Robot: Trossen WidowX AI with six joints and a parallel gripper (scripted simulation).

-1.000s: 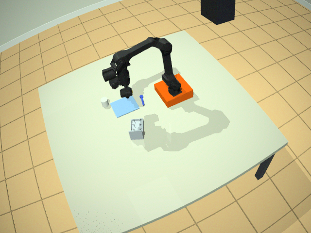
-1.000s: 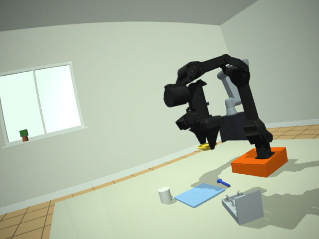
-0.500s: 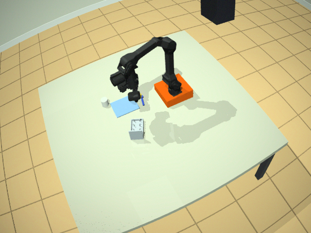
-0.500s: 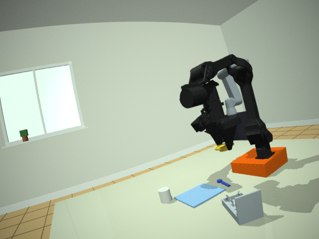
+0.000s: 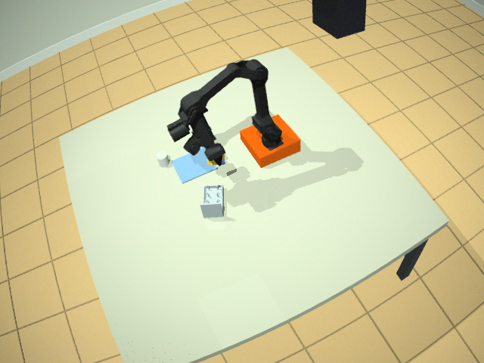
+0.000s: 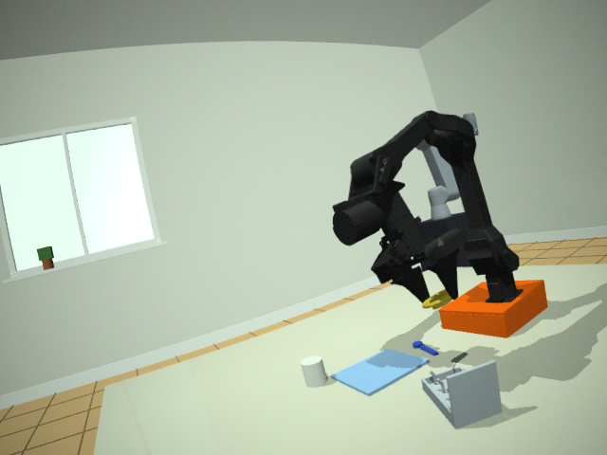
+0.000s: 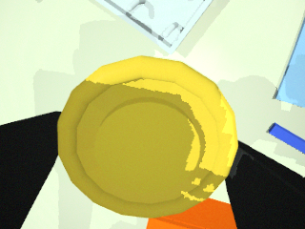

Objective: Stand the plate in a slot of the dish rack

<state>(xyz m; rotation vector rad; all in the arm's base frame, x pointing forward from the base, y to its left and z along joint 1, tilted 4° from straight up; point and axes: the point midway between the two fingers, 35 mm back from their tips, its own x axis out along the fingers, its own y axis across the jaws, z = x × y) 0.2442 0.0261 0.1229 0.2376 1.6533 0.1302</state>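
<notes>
Right now my gripper tip is 110 mm above the grey dish rack, 60 mm to the right of it and 60 mm short of it. From my gripper tip the other things lie so: yellow plate 10 mm above; light blue mat 150 mm to the right, 130 mm below, 50 mm ahead; blue spoon 130 mm to the right, 130 mm below, 70 mm behind.
</notes>
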